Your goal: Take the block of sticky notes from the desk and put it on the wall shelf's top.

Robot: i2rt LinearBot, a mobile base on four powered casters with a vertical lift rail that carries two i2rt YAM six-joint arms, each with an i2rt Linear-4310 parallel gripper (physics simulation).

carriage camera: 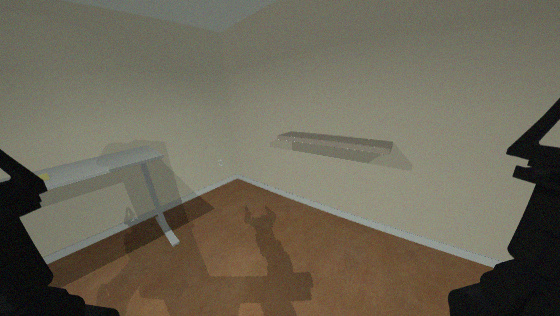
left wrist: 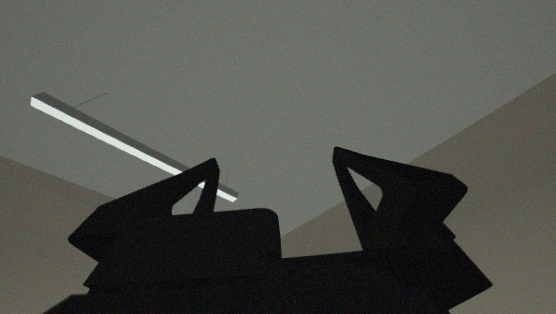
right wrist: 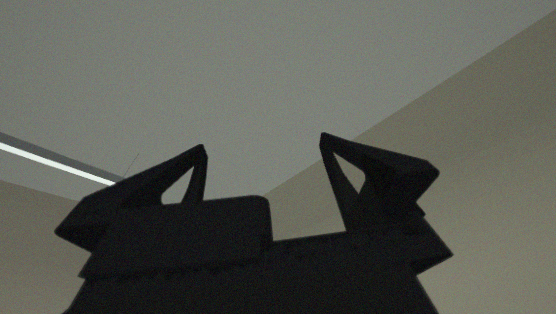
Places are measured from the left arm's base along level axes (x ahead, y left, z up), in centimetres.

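Pixels of known places: left gripper, between the fingertips: [left wrist: 275, 159]; right gripper, between the fingertips: [right wrist: 263, 144].
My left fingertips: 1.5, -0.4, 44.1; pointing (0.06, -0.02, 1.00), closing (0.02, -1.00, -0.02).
Ahead of a thing's pixels: the offset from my left fingertips to its top centre, as dx, dy, dz. "*": to the spot under its first point. Level surfaces: height alone.
A small yellow patch, seemingly the block of sticky notes {+75.1, +138.8, -32.8} [carriage camera: 44, 177], shows at the left on the pale desk {dz -36.9} [carriage camera: 131, 154] in the carriage view, partly hidden by my left gripper. The wall shelf {dz -36.9} [carriage camera: 336, 141] is on the wall right of the room's corner. My left gripper [left wrist: 275, 159] is open and empty, pointing up toward the ceiling in its wrist view; part of it shows at the carriage view's left edge. My right gripper [right wrist: 263, 144] is open and empty, also tilted upward; part of it shows at the carriage view's right edge, away from the shelf.
The desk's leg {* +133.0, +102.1, -77.8} [carriage camera: 152, 190] and foot [carriage camera: 168, 232] stand on the brown floor {dz -131.9} [carriage camera: 350, 260] by the left wall. White skirting [carriage camera: 360, 221] runs along the walls. My arms' shadows fall on floor and wall. A ceiling lamp [left wrist: 110, 139] [right wrist: 55, 163] hangs overhead.
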